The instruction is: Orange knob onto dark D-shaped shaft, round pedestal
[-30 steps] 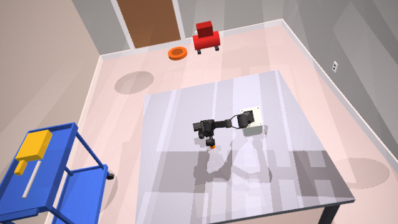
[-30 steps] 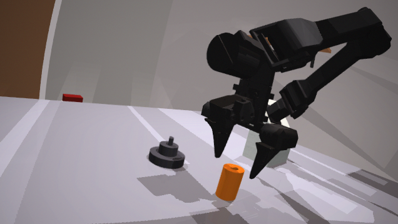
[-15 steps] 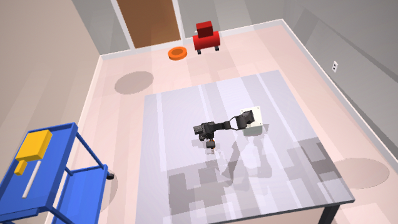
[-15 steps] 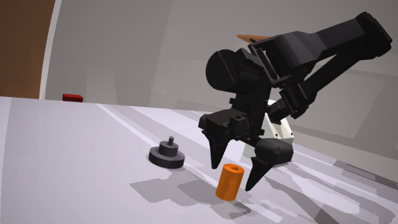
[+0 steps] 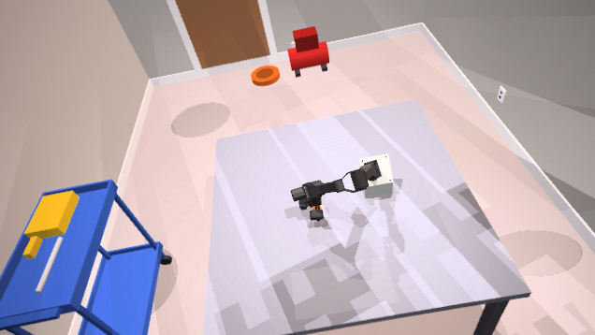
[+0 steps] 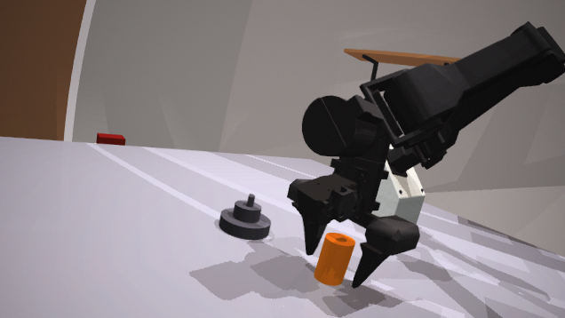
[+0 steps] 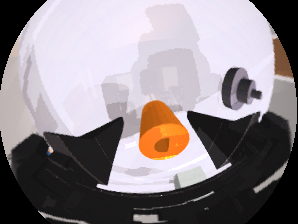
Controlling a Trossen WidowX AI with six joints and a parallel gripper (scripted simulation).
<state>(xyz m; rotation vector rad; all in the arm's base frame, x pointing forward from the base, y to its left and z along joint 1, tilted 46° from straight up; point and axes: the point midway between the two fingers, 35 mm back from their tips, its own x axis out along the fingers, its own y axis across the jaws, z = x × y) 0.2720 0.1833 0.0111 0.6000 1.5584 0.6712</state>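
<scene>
My gripper tip is 17 cm to the left of the dark round pedestal, 4 cm short of it and 2 cm below it. Round my gripper tip: orange knob 2 cm above.
</scene>
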